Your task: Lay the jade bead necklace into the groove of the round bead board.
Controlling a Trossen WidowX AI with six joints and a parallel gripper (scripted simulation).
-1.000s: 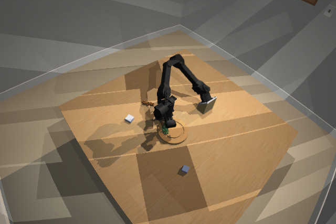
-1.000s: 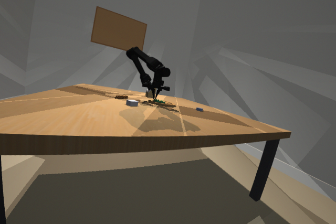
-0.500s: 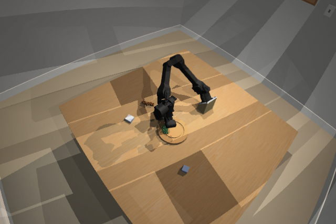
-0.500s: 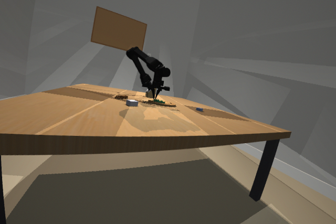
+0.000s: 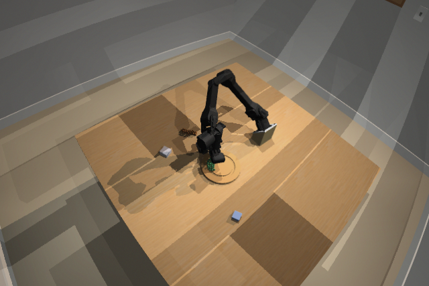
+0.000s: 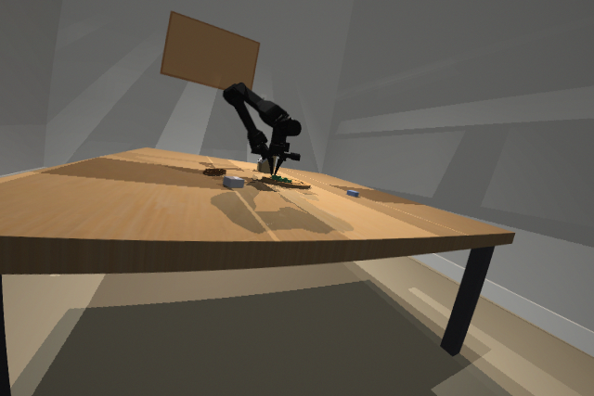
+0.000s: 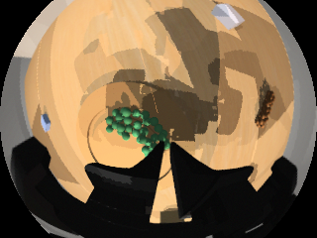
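My gripper tip is 2 cm past the round wooden bead board, 6 cm to the right of it and 1 cm above it. Round my gripper tip: blue block 8 cm ahead, 32 cm to the left, 2 cm below; then pale grey block 19 cm ahead, 15 cm to the right, 1 cm below.
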